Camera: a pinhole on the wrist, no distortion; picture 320 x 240 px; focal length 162.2 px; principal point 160.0 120.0 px. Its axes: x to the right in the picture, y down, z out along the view. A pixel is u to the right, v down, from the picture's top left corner.
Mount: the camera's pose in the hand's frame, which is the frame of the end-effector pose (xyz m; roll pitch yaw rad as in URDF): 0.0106 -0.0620 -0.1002 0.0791 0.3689 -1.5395
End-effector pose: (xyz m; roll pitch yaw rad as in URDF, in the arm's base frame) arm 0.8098 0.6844 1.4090 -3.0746 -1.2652 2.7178
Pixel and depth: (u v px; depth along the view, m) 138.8 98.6 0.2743
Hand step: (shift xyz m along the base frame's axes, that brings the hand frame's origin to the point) -0.1804 -0.0707 -0.0900
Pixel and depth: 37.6 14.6 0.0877
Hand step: 0.0026 -0.0365 -0.0513
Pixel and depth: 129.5 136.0 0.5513
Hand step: -0.4708 -0.0012 -0.1096
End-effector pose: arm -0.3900 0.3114 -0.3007 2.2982 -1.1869 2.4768
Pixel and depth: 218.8 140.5 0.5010
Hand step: -0.4147 0.2659 -0.1494
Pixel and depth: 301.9 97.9 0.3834
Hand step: -0.4768 0.0646 -0.2299
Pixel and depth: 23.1 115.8 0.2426
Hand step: 0.0397 0.1922 -0.0548
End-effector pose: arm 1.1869 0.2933 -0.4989 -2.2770 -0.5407 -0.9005
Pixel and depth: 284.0 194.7 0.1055
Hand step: 0.0532 0.0821 0.1576
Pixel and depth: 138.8 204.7 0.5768
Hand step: 0.5868 0.0629 -0.0011
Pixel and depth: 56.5 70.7 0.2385
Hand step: 0.0954 0.0960 -0.1332
